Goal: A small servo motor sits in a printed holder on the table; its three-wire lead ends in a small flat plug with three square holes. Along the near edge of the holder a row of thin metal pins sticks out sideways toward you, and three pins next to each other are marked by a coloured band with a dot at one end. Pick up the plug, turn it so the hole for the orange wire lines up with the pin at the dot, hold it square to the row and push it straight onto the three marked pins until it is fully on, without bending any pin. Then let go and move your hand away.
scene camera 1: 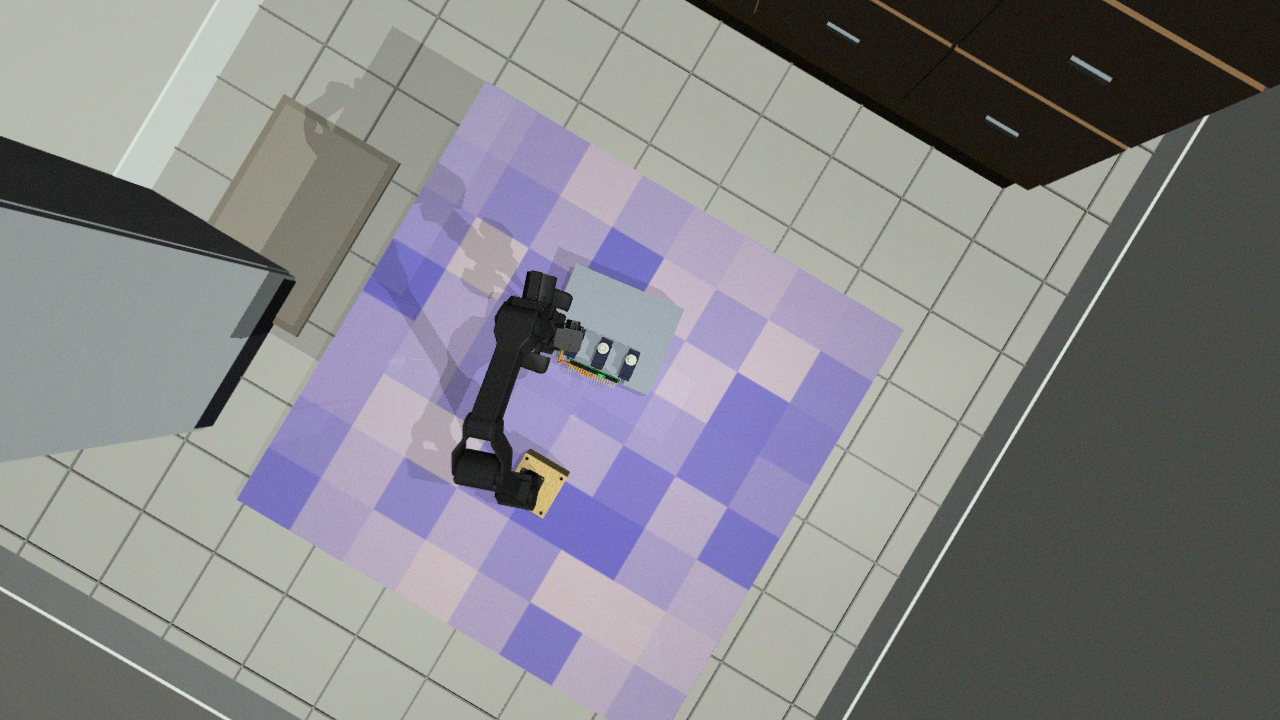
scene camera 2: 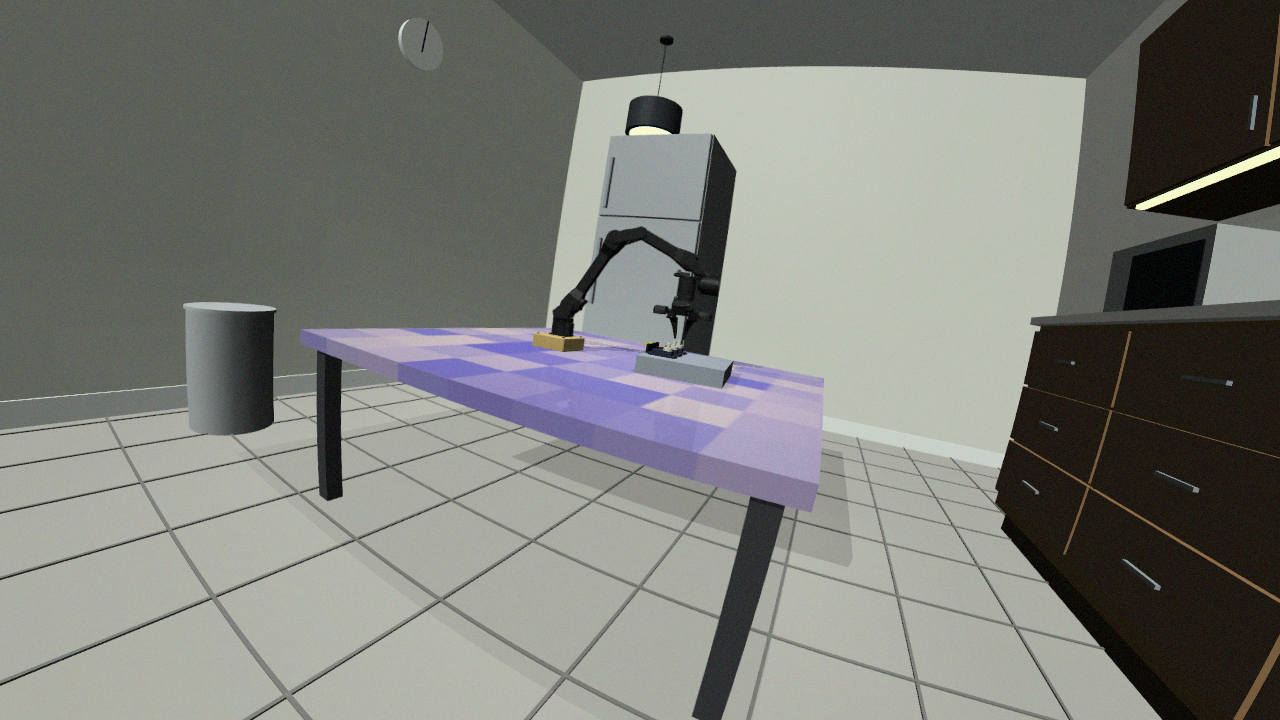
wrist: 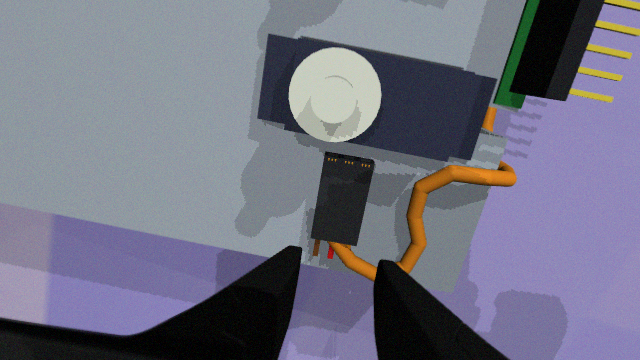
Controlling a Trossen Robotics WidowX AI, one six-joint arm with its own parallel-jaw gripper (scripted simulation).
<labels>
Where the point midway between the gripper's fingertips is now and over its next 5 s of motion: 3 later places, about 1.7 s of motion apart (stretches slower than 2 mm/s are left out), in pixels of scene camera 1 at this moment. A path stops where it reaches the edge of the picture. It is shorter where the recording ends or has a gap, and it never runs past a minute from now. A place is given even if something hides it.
The gripper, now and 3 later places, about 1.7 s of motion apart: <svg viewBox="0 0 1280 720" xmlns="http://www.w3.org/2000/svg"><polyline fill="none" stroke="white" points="554,332 553,332 583,392 594,392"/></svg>
</labels>
